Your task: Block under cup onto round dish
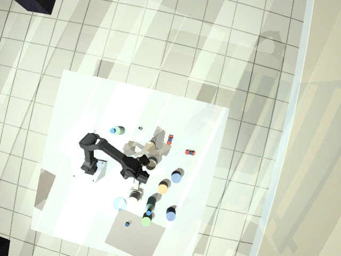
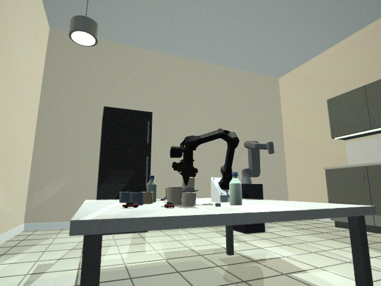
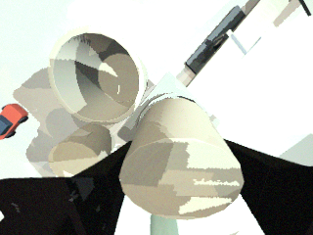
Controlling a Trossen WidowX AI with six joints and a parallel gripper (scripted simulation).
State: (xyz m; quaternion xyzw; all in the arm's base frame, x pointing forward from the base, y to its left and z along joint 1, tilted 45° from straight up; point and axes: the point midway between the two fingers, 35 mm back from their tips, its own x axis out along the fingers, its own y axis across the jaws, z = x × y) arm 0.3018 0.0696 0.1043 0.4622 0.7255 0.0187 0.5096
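The pale grey block lies 20 mm below my gripper tip. Round my gripper tip: cream cup: 20 mm ahead, 280 mm to the right, 40 mm below; then small balance: 10 mm ahead, 130 mm to the right, 80 mm below; then orange cup: 200 mm ahead, 130 mm to the right, 70 mm below.
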